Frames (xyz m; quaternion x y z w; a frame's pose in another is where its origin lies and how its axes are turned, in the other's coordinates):
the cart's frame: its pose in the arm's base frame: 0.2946 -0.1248 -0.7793 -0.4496 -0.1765 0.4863 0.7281
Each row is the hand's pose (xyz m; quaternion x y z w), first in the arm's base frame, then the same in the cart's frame.
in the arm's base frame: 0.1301 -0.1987 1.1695 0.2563 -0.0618 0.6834 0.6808
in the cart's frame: -0.4918 -1.5293 1.1180 0.5833 -0.3567 0.0935 0.7237
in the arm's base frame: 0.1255 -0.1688 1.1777 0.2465 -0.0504 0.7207 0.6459
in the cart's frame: -0.4695 -1.5298 1.1400 0.5726 -0.3666 0.1445 0.7189
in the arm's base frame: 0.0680 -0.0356 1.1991 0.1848 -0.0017 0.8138 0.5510
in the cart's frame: -0.3846 -1.4996 1.2557 0.5251 -0.3598 0.2912 0.7142
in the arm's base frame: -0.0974 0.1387 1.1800 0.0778 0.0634 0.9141 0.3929
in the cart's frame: -0.3069 -1.3715 1.4445 0.4255 -0.3333 0.4893 0.6845
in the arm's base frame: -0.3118 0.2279 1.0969 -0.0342 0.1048 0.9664 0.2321
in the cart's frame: -0.3142 -1.1741 1.5922 0.3010 -0.3006 0.6440 0.6359
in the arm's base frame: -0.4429 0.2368 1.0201 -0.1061 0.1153 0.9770 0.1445
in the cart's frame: -0.3536 -1.0375 1.6465 0.2162 -0.2782 0.7117 0.6077
